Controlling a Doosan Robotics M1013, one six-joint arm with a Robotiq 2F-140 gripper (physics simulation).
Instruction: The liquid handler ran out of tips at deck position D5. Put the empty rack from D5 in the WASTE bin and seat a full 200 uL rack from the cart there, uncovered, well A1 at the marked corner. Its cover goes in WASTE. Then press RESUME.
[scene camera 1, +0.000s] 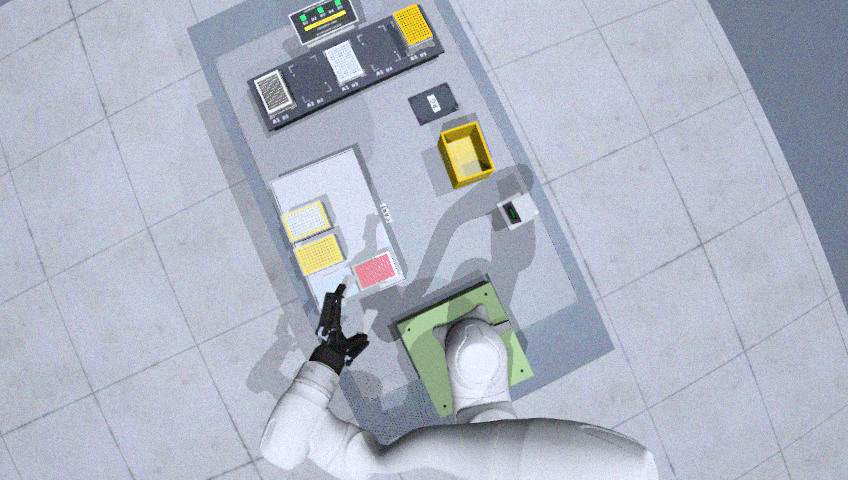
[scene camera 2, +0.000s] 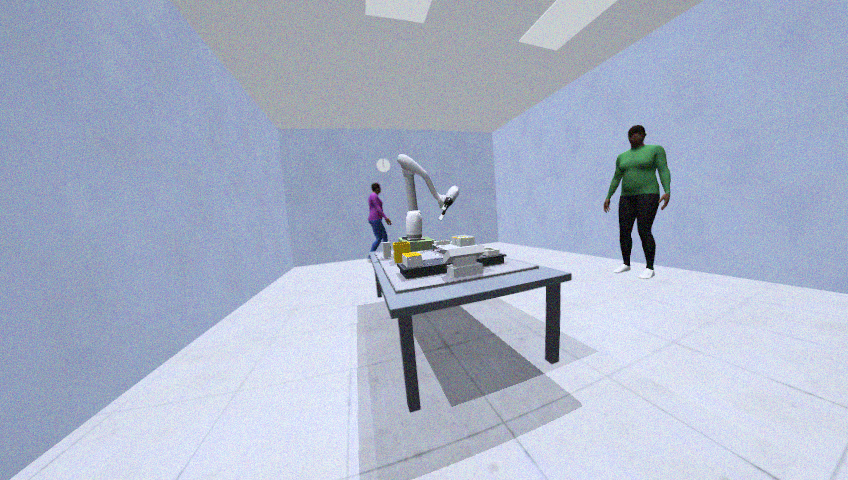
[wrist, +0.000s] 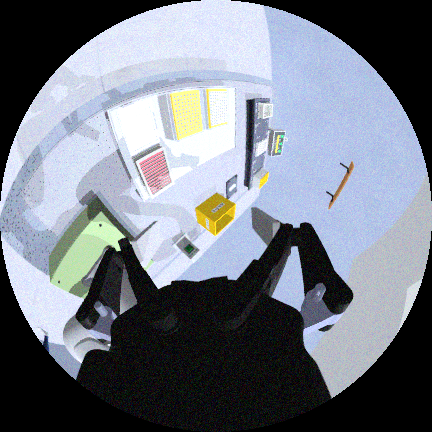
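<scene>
A cart tray (scene camera 1: 338, 181) and a yellow WASTE bin (scene camera 1: 471, 130) are part of the scene, as is a white button box (scene camera 1: 516, 210). The wrist view also shows the bin (wrist: 214, 213) and the cart tray (wrist: 182, 156). The gripper (scene camera 1: 362, 293), which the wrist view shows too (wrist: 205, 224), is open and holds nothing.
</scene>
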